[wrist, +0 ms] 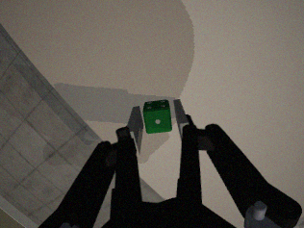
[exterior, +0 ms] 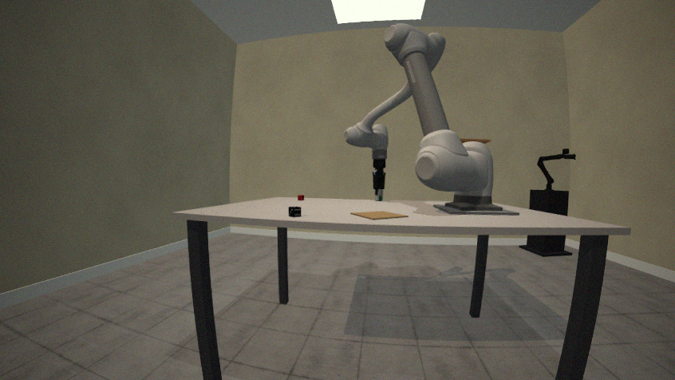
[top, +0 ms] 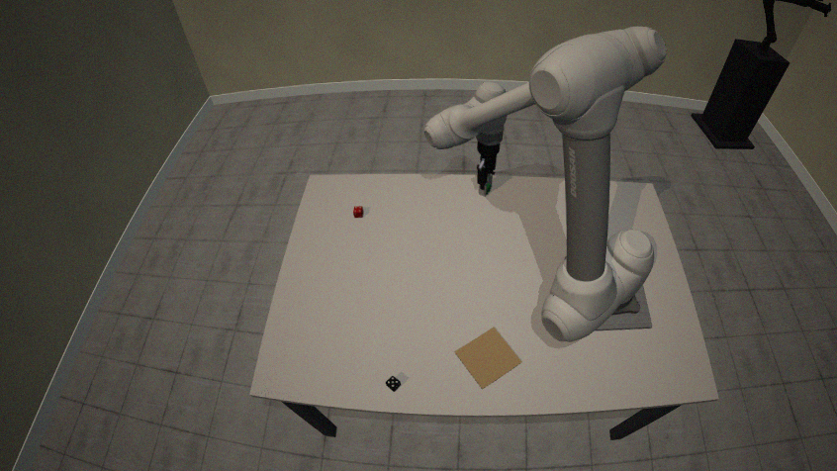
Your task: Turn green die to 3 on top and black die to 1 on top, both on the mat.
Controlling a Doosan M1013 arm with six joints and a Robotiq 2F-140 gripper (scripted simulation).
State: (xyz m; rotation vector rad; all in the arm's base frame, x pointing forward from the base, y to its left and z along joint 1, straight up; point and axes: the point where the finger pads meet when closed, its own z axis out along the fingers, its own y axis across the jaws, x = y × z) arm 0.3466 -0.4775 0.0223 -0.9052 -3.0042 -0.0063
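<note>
Now: hand 20 mm above the green die. From my hand the other things lie so: red die (460 mm ahead, 70 mm to the left, 20 mm below); then black die (350 mm ahead, 710 mm to the left, 20 mm below); then tan mat (80 mm ahead, 640 mm to the left, 30 mm below).
</note>
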